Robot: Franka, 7 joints.
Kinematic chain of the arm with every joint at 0, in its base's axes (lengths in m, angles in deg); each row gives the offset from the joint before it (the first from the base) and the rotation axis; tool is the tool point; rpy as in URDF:
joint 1: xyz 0 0 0.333 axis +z
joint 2: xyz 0 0 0 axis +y
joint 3: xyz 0 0 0.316 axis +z
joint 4: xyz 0.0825 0 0 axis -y
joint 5: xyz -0.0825 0 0.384 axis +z
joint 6: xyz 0 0 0 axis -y
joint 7: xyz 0.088 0 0 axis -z
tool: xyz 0 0 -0.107 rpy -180 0 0
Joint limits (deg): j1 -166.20..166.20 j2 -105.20..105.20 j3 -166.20..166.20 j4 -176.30..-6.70 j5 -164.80..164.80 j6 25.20..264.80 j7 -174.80..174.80
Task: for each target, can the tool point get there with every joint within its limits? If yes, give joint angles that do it. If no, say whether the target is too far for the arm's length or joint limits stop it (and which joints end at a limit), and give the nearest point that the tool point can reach.
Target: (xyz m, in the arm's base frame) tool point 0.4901 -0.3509 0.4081
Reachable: yes | joints -35.12 8.71 -0.17 -113.20 -8.18 130.87 49.82
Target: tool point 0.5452 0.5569 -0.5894
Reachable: no: too far | nearest point 0.4014 0.4100 -0.2744 | short by 0.376 m
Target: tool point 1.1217 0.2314 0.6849
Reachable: no: too far | nearest point 0.8031 0.1657 0.5850 | short by 0.340 m
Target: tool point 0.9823 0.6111 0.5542
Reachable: no: too far | nearest point 0.7155 0.4451 0.4941 | short by 0.320 m
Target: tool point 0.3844 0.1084 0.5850
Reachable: yes | joints -35.21 -25.52 48.40 -111.91 -19.62 65.13 -21.63
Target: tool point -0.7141 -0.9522 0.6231
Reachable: no: too far | nearest point -0.5001 -0.6668 0.5362 | short by 0.367 m
